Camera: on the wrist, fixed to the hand. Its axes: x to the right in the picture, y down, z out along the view.
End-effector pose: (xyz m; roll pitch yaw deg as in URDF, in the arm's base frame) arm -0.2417 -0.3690 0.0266 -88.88 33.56 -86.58
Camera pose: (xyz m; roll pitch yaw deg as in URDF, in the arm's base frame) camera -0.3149 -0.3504 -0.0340 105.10 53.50 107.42
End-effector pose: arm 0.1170 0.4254 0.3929 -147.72 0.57 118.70
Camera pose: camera 0.1900 0.4821 0.4217 -178.04 22.84 26.19
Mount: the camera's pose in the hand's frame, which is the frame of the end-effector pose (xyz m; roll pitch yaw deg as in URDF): 0.0144 0.0617 -0.0732 3.81 9.39 92.12
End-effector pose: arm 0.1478 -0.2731 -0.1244 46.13 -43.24 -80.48
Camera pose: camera 0.2445 -0.2719 -0.1191 -46.73 -24.23 38.09
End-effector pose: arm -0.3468 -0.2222 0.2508 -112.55 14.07 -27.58
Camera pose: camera -0.3829 -0.3063 0.2193 155.46 54.46 -142.13
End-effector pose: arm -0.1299 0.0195 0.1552 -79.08 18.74 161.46
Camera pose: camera -0.1010 0.0733 0.0801 89.41 69.11 -22.81
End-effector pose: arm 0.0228 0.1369 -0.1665 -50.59 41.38 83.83
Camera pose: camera 0.0346 0.0839 -0.2467 64.72 38.69 -136.00
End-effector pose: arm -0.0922 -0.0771 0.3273 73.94 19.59 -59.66
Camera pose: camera -0.0033 -0.0560 0.3593 40.36 -59.58 -1.64
